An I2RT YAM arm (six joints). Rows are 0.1 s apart.
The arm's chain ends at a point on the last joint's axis. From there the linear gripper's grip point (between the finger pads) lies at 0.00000 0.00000 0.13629 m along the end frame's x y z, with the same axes.
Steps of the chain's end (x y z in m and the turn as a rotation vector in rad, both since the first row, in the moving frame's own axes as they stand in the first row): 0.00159 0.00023 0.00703 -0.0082 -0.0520 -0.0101; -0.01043 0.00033 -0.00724 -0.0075 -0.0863 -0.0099; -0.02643 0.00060 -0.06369 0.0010 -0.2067 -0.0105; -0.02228 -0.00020 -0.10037 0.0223 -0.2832 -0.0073; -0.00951 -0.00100 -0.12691 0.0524 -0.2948 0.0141; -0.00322 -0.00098 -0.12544 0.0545 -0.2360 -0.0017
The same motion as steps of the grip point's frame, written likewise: -0.00549 0.00138 0.00684 -0.0082 -0.0520 -0.0101; -0.02217 0.00141 -0.00775 -0.0075 -0.0863 -0.0099; -0.05440 0.00061 -0.06659 0.0010 -0.2067 -0.0105; -0.06037 -0.00306 -0.10583 0.0223 -0.2832 -0.0073; -0.04904 -0.00832 -0.13297 0.0524 -0.2948 0.0141; -0.03508 -0.00831 -0.12942 0.0545 -0.2360 -0.0017
